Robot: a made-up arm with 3 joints. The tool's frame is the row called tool. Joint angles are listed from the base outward. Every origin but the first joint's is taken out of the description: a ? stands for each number. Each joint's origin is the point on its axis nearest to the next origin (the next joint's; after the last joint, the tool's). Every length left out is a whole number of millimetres.
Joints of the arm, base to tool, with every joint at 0 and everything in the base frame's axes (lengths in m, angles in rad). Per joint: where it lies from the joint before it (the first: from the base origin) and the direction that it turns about. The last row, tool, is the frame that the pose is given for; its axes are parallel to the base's.
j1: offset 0 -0.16 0.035 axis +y
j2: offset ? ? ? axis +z
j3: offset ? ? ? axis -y
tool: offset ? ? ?
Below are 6 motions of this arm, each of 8 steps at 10 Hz.
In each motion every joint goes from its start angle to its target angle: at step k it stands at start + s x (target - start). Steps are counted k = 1, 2, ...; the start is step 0. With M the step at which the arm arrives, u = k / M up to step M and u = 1 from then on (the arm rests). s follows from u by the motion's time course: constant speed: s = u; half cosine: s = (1 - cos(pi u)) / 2; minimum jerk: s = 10 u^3 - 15 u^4 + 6 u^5.
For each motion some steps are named. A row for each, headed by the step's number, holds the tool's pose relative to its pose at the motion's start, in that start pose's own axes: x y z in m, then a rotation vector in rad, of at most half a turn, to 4 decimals.
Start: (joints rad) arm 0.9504 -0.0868 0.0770
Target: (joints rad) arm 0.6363 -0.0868 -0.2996
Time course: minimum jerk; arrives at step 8
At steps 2, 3, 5, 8:
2: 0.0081 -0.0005 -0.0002 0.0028 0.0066 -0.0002
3: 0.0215 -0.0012 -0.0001 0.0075 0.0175 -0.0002
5: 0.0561 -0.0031 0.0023 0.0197 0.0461 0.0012
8: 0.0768 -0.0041 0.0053 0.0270 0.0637 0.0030

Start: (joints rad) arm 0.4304 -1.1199 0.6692
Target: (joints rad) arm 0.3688 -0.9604 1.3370
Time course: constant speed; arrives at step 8
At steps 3, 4, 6, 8:
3: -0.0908 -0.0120 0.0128 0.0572 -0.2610 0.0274
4: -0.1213 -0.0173 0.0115 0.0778 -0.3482 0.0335
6: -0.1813 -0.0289 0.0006 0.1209 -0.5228 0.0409
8: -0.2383 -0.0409 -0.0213 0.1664 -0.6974 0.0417

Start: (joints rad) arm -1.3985 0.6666 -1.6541
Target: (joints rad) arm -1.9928 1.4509 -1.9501
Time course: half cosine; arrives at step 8
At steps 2, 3, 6, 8:
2: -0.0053 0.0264 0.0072 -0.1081 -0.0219 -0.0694
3: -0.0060 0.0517 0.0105 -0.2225 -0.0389 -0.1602
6: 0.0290 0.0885 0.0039 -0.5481 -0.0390 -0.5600
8: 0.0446 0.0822 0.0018 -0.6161 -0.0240 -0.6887

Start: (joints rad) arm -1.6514 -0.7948 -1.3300
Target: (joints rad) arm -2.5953 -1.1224 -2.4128
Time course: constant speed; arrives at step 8
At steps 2, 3, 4, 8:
2: 0.0330 0.0101 0.0216 0.0994 0.1116 0.1655
3: 0.0465 0.0246 0.0302 0.1314 0.1710 0.2625
4: 0.0564 0.0458 0.0376 0.1496 0.2321 0.3672
8: 0.0342 0.1861 0.0547 0.0594 0.4759 0.8280

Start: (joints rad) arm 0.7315 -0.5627 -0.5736
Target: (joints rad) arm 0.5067 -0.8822 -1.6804
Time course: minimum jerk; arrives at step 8
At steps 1, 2, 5, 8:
1: 0.0056 -0.0017 -0.0008 0.0044 0.0147 -0.0032
2: 0.0355 -0.0115 -0.0069 0.0298 0.0951 -0.0192
5: 0.2109 -0.0777 -0.1148 0.2533 0.6707 -0.0457
8: 0.2602 -0.0878 -0.1906 0.3640 0.9258 -0.0019

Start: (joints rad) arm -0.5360 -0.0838 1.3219
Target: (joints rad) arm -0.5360 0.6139 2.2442
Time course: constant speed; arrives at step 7
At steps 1, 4, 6, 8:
1: -0.0462 -0.0278 0.0121 0.0981 -0.1316 0.0182
4: -0.1819 -0.1208 -0.0060 0.4032 -0.5200 -0.0059
6: -0.2627 -0.1703 -0.0595 0.6069 -0.7663 -0.0895
8: -0.2986 -0.1858 -0.0952 0.7060 -0.8835 -0.1521

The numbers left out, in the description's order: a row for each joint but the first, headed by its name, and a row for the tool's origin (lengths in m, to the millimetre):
j2: -0.03 0 -0.18
j3: 0.05 0.046 0
tool: 0.091 0 0.34

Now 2 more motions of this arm.
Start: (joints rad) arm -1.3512 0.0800 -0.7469
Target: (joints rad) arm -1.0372 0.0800 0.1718
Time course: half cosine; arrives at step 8
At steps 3, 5, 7, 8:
3: -0.0771 -0.0006 -0.0014 0.0064 -0.1870 0.0044
5: -0.1752 -0.0023 -0.0184 0.0159 -0.4187 0.0073
7: -0.2440 -0.0038 -0.0404 0.0233 -0.5826 0.0073
8: -0.2535 -0.0040 -0.0442 0.0243 -0.6057 0.0072

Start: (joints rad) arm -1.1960 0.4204 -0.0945
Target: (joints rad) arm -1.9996 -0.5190 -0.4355
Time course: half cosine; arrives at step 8
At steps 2, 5, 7, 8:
2: 0.0037 -0.0191 0.0091 -0.0239 -0.0607 -0.1412
5: -0.0386 -0.1207 0.0582 0.0798 -0.3348 -0.6240
7: -0.0945 -0.1781 0.0703 0.2390 -0.4905 -0.8074
8: -0.1037 -0.1862 0.0703 0.2666 -0.5129 -0.8288

